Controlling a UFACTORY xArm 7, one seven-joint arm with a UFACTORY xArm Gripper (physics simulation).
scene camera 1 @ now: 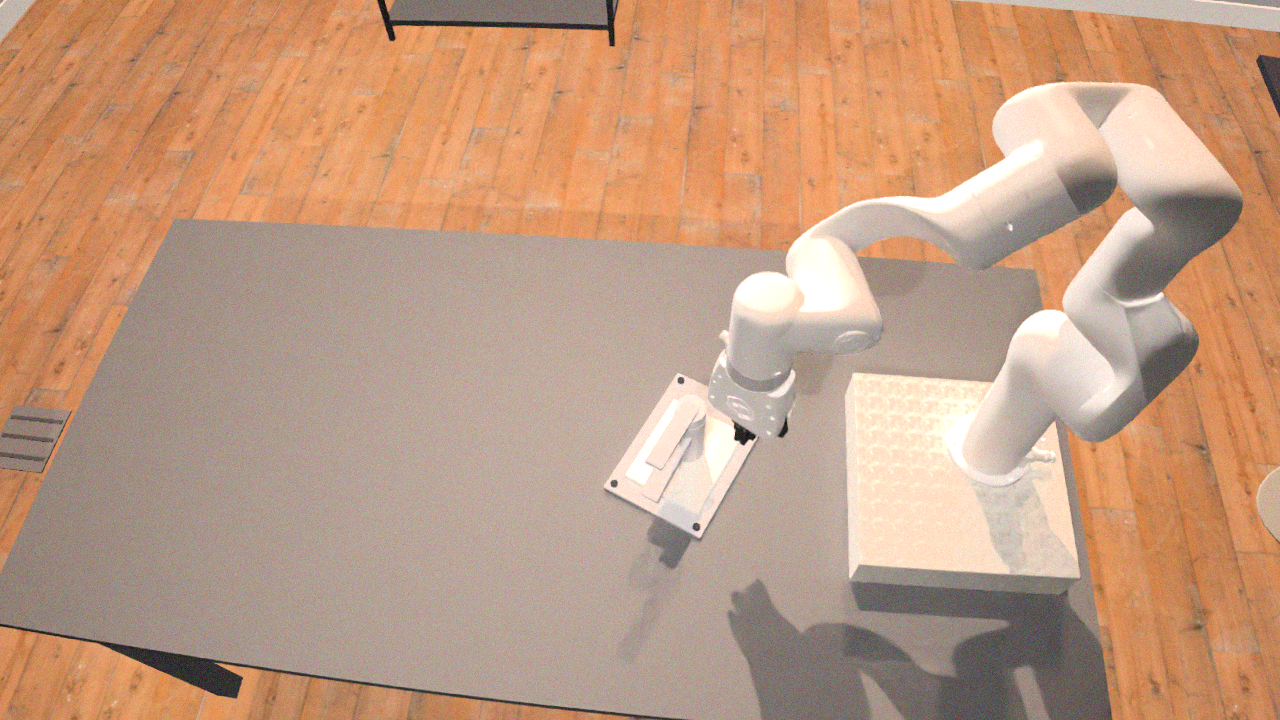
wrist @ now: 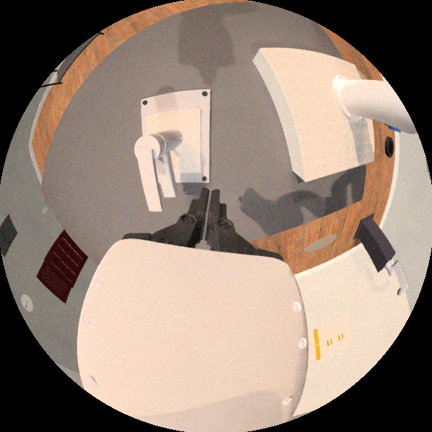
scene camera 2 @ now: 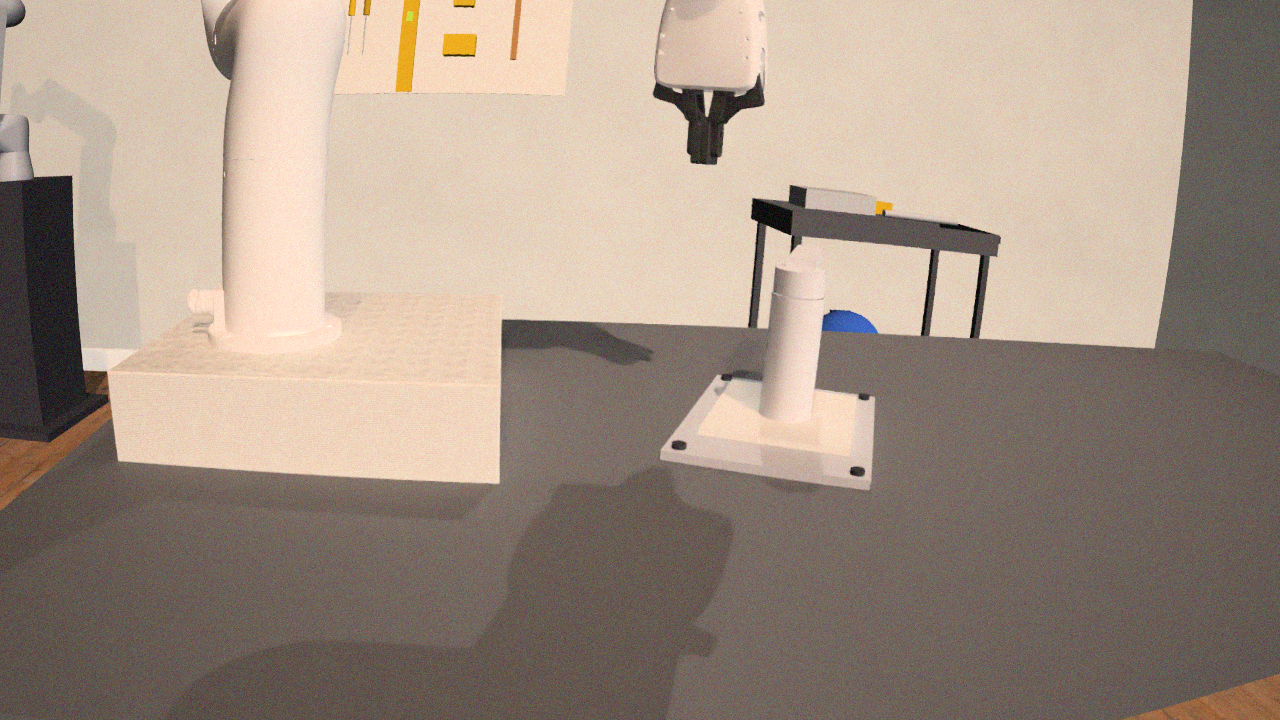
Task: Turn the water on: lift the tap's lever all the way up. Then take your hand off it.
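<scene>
The white tap stands upright on its base plate. Its column carries a flat lever on top. The lever extends out above the parallel spout, with a gap between them. In scene camera 2 the lever is seen nearly end-on as a small peak above the cap, so its angle is hard to read. My black gripper is shut and empty. It points down, higher than the tap top and to its robot-base side, touching nothing.
The arm stands on a pale block at the robot's end of the grey table. A dark side table with a box on it and a blue ball are in the background.
</scene>
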